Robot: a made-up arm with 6 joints. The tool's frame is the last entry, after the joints.
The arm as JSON. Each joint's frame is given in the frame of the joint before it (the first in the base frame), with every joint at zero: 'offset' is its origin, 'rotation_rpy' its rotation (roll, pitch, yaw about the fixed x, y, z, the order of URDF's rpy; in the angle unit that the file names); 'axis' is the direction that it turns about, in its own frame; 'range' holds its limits. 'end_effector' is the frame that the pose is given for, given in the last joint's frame.
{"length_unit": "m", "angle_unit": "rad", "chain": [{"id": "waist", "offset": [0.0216, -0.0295, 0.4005], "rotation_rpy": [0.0, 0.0, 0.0], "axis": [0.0, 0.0, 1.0], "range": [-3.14, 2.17]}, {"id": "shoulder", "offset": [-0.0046, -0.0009, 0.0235], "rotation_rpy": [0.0, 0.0, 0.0], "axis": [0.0, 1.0, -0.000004], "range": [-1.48, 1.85]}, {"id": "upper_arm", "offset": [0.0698, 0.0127, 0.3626], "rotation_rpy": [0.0, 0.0, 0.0], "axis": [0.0, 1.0, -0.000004], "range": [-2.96, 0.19]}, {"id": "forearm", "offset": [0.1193, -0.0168, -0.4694], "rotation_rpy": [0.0, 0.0, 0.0], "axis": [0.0, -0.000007, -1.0], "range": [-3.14, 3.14]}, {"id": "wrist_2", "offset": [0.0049, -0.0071, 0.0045], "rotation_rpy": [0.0, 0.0, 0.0], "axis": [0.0, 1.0, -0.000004], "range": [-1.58, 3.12]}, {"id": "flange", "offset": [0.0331, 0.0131, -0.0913], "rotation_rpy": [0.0, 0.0, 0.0], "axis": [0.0, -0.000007, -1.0], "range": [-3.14, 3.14]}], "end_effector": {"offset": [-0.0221, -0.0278, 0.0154], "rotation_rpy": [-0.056, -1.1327, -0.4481]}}
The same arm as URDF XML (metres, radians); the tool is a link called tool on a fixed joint. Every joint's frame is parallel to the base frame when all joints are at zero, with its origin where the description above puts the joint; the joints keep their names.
<robot name="arm">
<joint name="waist" type="revolute"><parent link="base_link"/><child link="link1"/><origin xyz="0.0216 -0.0295 0.4005" rpy="0.0000 0.0000 0.0000"/><axis xyz="0 0 1"/><limit lower="-3.1400" upper="2.1700"/></joint>
<joint name="shoulder" type="revolute"><parent link="link1"/><child link="link2"/><origin xyz="-0.0046 -0.0009 0.0235" rpy="0.0000 0.0000 0.0000"/><axis xyz="0 1 0"/><limit lower="-1.4800" upper="1.8500"/></joint>
<joint name="upper_arm" type="revolute"><parent link="link2"/><child link="link3"/><origin xyz="0.0698 0.0127 0.3626" rpy="0.0000 0.0000 0.0000"/><axis xyz="0 1 0"/><limit lower="-2.9600" upper="0.1900"/></joint>
<joint name="forearm" type="revolute"><parent link="link3"/><child link="link4"/><origin xyz="0.1193 -0.0168 -0.4694" rpy="0.0000 0.0000 0.0000"/><axis xyz="0 0 -1"/><limit lower="-3.1400" upper="3.1400"/></joint>
<joint name="wrist_2" type="revolute"><parent link="link4"/><child link="link5"/><origin xyz="0.0049 -0.0071 0.0045" rpy="0.0000 0.0000 0.0000"/><axis xyz="0 1 0"/><limit lower="-1.5800" upper="3.1200"/></joint>
<joint name="flange" type="revolute"><parent link="link5"/><child link="link6"/><origin xyz="0.0331 0.0131 -0.0913" rpy="0.0000 0.0000 0.0000"/><axis xyz="0 0 -1"/><limit lower="-3.1400" upper="3.1400"/></joint>
<joint name="tool_fixed" type="fixed"><parent link="link6"/><child link="tool"/><origin xyz="-0.0221 -0.0278 0.0154" rpy="-0.0560 -1.1327 -0.4481"/></joint>
<link name="base_link"/>
<link name="link1"/>
<link name="link2"/>
<link name="link3"/>
<link name="link4"/>
<link name="link5"/>
<link name="link6"/>
<link name="tool"/>
</robot>

